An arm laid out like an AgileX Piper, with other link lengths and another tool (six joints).
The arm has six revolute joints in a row. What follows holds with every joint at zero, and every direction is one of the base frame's.
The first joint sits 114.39 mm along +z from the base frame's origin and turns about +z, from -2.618 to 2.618 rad.
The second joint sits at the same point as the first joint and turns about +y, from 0 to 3.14 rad.
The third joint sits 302.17 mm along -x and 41.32 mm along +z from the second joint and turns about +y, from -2.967 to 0 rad.
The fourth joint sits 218.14 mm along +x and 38.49 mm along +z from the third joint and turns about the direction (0.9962, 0, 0.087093), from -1.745 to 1.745 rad.
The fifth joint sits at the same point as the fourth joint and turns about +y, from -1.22 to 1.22 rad.
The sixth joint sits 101.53 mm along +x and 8.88 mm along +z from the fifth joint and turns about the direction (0.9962, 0, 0.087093), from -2.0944 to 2.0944 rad.
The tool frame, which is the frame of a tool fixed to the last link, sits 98.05 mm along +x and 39 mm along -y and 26.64 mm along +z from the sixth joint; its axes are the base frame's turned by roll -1.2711, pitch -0.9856 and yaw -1.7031 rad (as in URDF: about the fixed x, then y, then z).
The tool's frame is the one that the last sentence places.
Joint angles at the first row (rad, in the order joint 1, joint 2, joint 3, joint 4, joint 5, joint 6):
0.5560 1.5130 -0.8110 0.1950 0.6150 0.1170
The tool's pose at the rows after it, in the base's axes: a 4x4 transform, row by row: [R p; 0 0 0 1], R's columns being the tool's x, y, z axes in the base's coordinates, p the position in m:
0.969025, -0.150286, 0.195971, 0.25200; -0.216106, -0.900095, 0.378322, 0.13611; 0.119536, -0.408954, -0.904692, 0.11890; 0, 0, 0, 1
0.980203, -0.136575, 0.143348, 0.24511; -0.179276, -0.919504, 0.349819, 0.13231; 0.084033, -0.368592, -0.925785, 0.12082; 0, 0, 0, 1
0.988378, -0.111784, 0.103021, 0.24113; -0.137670, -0.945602, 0.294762, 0.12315; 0.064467, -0.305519, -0.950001, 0.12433; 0, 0, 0, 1
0.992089, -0.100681, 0.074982, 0.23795; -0.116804, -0.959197, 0.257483, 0.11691; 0.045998, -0.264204, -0.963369, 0.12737; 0, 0, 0, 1
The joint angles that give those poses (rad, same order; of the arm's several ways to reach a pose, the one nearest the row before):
0.5560 1.5130 -0.8440 0.1830 0.7140 0.0570
0.5560 1.5130 -0.8710 0.1670 0.8010 0.0440
0.5560 1.5130 -0.9000 0.1150 0.8900 0.0440
0.5560 1.5130 -0.9210 0.0860 0.9530 0.0450

